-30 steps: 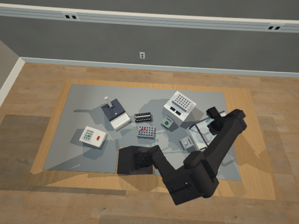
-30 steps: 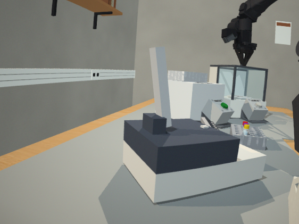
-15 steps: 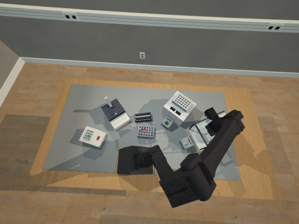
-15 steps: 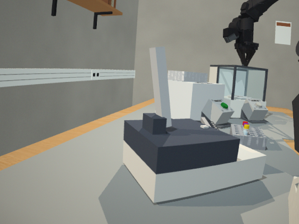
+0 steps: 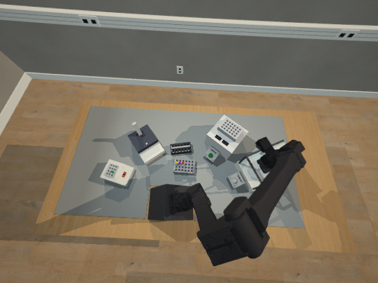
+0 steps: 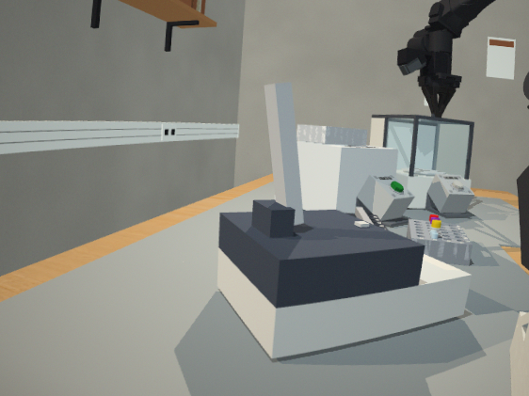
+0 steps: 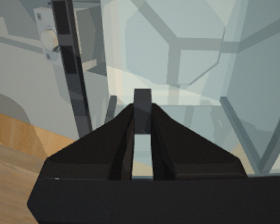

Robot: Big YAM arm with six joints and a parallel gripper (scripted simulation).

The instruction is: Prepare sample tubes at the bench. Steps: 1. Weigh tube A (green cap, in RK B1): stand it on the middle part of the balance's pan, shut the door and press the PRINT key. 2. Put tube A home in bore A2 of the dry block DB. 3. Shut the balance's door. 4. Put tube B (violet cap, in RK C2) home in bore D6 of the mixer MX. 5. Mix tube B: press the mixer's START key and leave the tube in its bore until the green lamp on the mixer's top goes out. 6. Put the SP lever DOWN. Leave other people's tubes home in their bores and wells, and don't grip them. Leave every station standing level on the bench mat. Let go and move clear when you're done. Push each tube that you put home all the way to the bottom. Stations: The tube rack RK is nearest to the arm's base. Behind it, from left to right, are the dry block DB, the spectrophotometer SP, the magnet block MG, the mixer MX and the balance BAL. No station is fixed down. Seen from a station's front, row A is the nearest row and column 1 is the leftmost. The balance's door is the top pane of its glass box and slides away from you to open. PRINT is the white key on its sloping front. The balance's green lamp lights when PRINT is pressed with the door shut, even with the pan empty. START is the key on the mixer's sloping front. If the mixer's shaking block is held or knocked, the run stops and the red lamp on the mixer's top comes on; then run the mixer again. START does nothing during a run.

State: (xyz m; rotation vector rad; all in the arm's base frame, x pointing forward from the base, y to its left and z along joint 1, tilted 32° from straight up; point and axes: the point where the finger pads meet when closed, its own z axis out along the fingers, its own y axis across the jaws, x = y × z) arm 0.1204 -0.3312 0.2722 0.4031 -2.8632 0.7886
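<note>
My hand is 11 cm short of the violet-capped tube B, 41 cm to the right of it and 19 cm above it. Round my hand: eight-sided pan: 1 cm ahead, 3 cm to the right, 14 cm below; print key: 3 cm behind, 11 cm to the left, 15 cm below; balance door: 1 cm ahead, 3 cm to the right, 1 cm below.
</note>
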